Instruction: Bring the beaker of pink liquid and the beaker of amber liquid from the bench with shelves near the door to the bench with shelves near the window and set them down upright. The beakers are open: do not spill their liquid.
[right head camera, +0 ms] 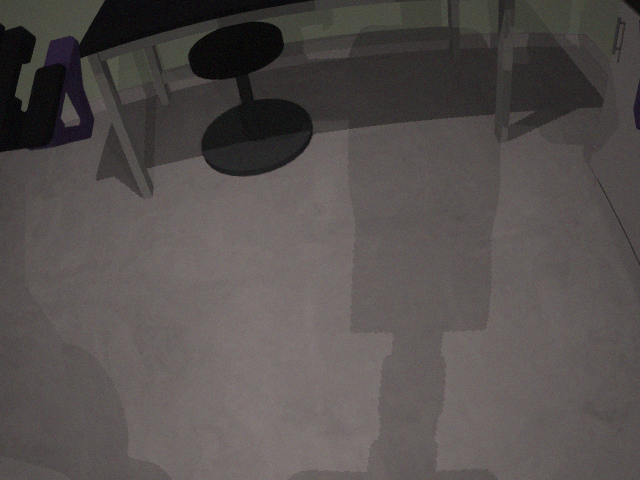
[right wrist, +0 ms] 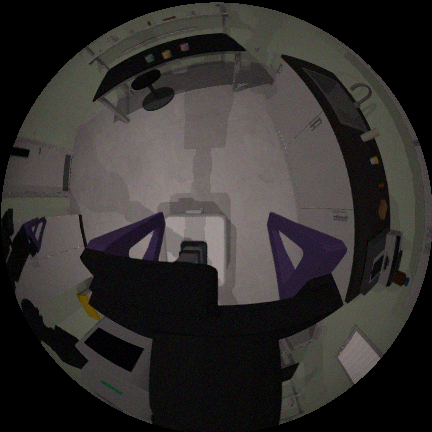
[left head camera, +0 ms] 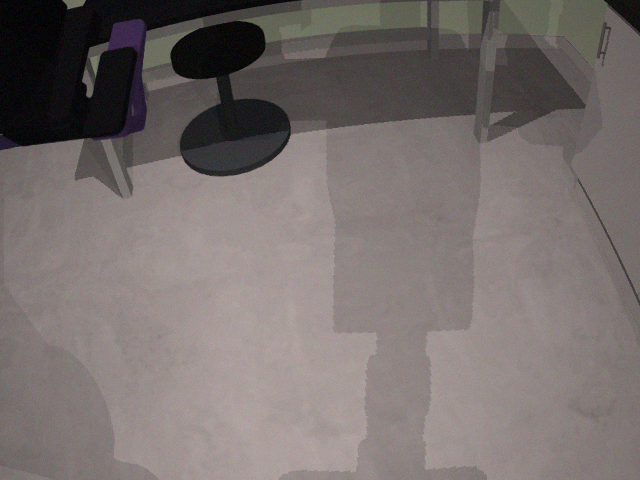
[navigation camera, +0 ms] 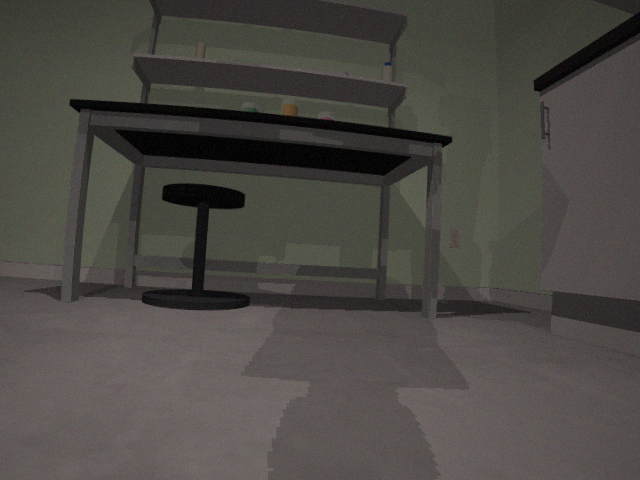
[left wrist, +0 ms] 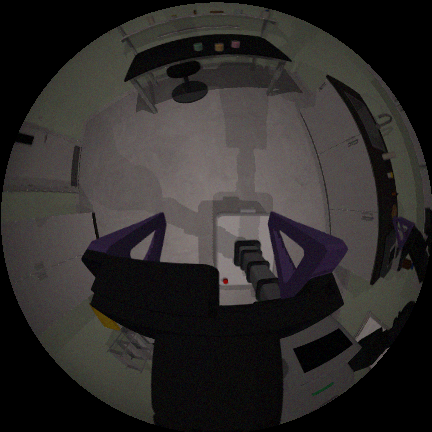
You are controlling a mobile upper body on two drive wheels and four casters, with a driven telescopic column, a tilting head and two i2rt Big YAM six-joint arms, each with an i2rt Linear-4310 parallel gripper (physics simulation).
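Observation:
A beaker of pink liquid and a beaker of amber liquid stand upright side by side on the black-topped bench with shelves. In the navigation camera the bench's front edge hides the pink beaker's lower part. My left gripper is open and empty, with floor between its purple fingers. My right gripper is open and empty too. Both are well short of the beakers. The second bench with shelves cannot be made out.
A green beaker stands beside the amber one. A black stool stands partly under the bench, left of its middle. White cabinets with a dark countertop and a sink run along the right side.

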